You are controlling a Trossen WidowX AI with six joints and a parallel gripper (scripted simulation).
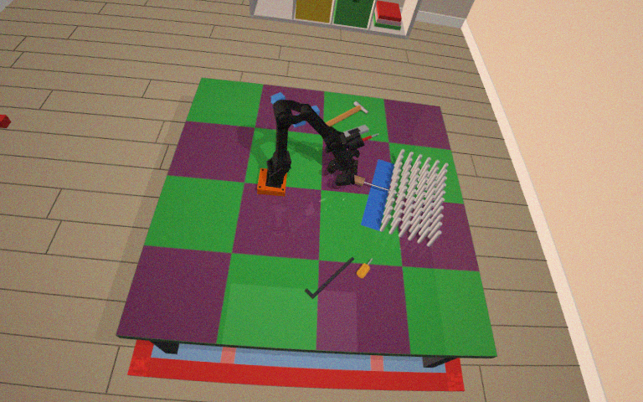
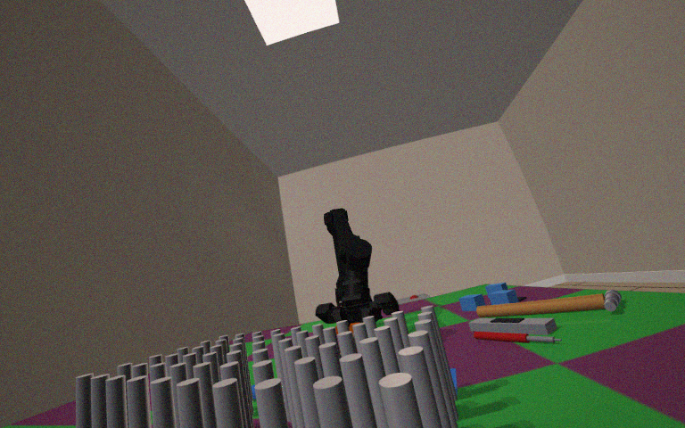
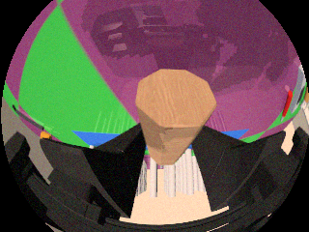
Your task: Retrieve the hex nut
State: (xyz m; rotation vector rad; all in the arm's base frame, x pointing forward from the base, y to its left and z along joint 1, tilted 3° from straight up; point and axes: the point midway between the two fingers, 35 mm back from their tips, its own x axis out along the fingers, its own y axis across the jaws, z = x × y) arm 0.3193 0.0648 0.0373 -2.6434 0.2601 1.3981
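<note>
Right now my gripper tip is 110 mm short of the blue taped strip, 30 mm above it and 20 mm to the left of it. Round my gripper tip: grey block 310 mm to the left, 10 mm below, 10 mm behind; hex nut 280 mm ahead, 60 mm to the right, 20 mm below; red screwdriver 300 mm to the left, 80 mm ahead, 20 mm below.
</note>
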